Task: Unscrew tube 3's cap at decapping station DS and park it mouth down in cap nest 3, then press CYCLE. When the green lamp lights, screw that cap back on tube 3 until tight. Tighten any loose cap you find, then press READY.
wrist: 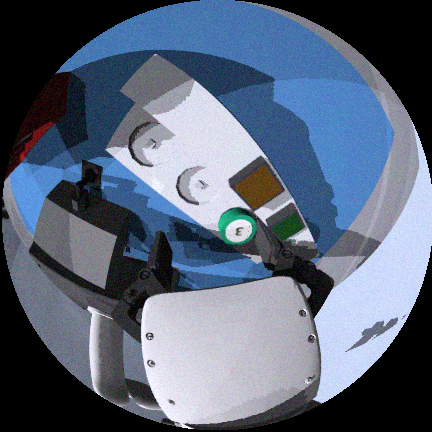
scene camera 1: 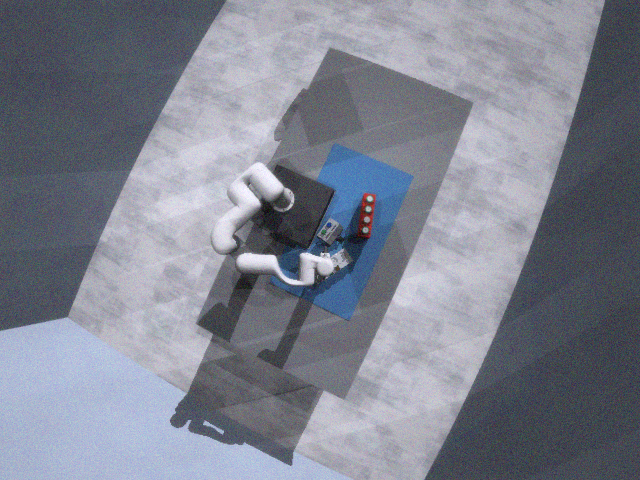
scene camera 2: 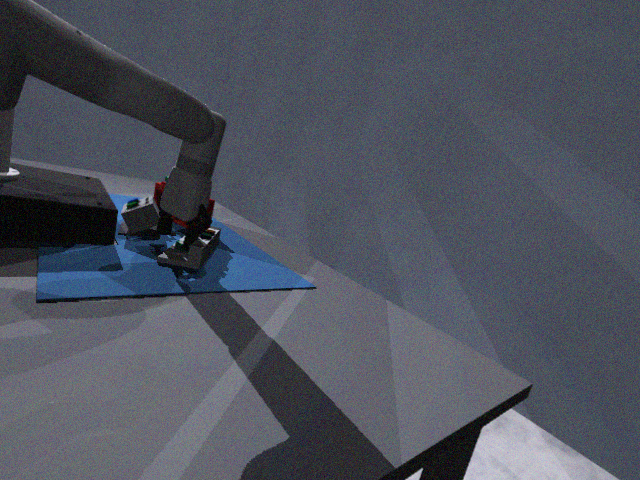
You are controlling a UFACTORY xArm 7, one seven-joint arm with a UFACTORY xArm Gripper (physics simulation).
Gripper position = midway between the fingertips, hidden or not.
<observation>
In view: the gripper (scene camera 2: 175,241), a cap 3 (wrist: 236,226) and a grey box with coloured buttons (wrist: 85,233).
The gripper shows as well in the wrist view (wrist: 211,234). Scene camera 1 does not show the cap 3, which is hidden by the arm.
</observation>
